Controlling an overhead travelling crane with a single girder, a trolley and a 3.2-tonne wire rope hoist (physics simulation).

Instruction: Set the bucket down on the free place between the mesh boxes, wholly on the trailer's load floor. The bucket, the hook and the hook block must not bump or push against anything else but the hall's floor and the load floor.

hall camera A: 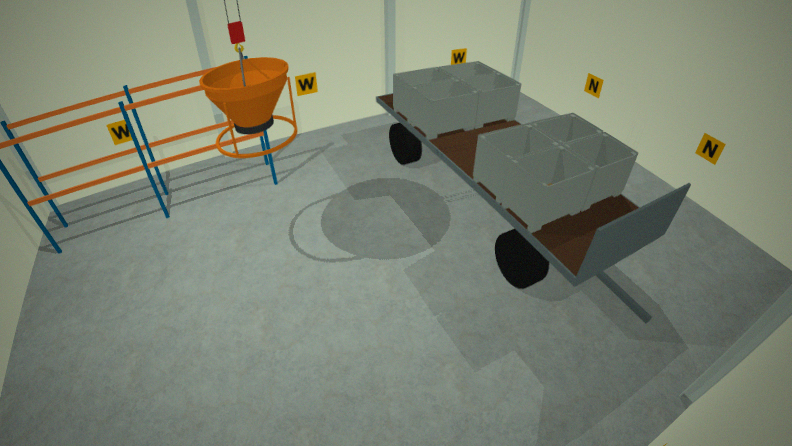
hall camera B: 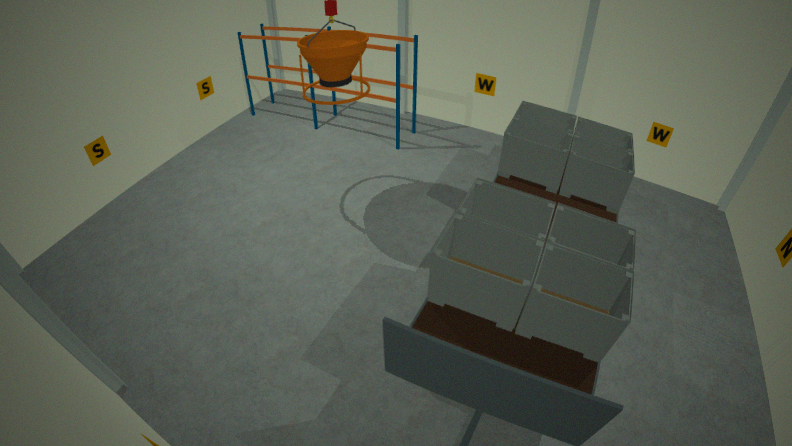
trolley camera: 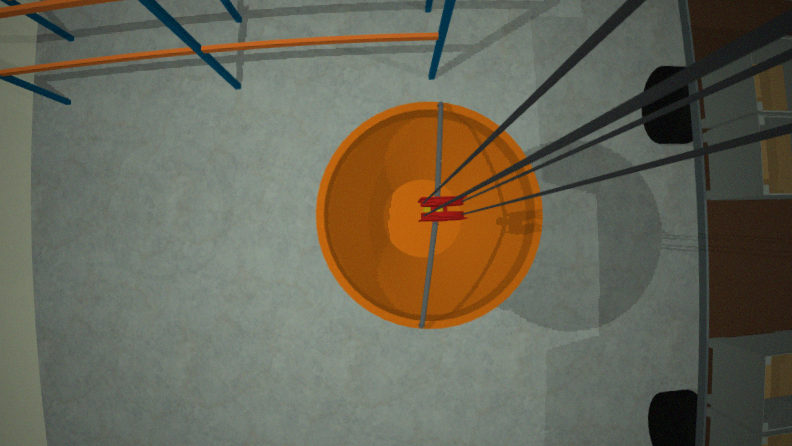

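The orange bucket (hall camera A: pixel 246 105) (hall camera B: pixel 335 62) (trolley camera: pixel 354 221) hangs upright, high above the hall floor, its shadow well to the side. My hook (hall camera A: pixel 238 48) (hall camera B: pixel 331 19) (trolley camera: pixel 432 209) holds its bail, under the red hook block (hall camera A: pixel 236 32) (hall camera B: pixel 330 7) (trolley camera: pixel 437 216). The trailer's brown load floor (hall camera A: pixel 462 145) (hall camera B: pixel 529 191) (trolley camera: pixel 748 271) shows between two groups of grey mesh boxes: the far group (hall camera A: pixel 432 108) (hall camera B: pixel 532 155) (trolley camera: pixel 731 163) and the group by the headboard (hall camera A: pixel 509 180) (hall camera B: pixel 476 282) (trolley camera: pixel 737 382). The bucket is left of the trailer in the trolley view, apart from it. Boxes partly hide the gap in hall camera B.
A rack with blue posts (hall camera A: pixel 144 160) (hall camera B: pixel 397 99) (trolley camera: pixel 437 55) and orange beams stands near the bucket, above it in the trolley view. The trailer has a grey side rail (trolley camera: pixel 702 277) and an upright headboard (hall camera A: pixel 637 232) (hall camera B: pixel 498 376). Walls enclose the hall.
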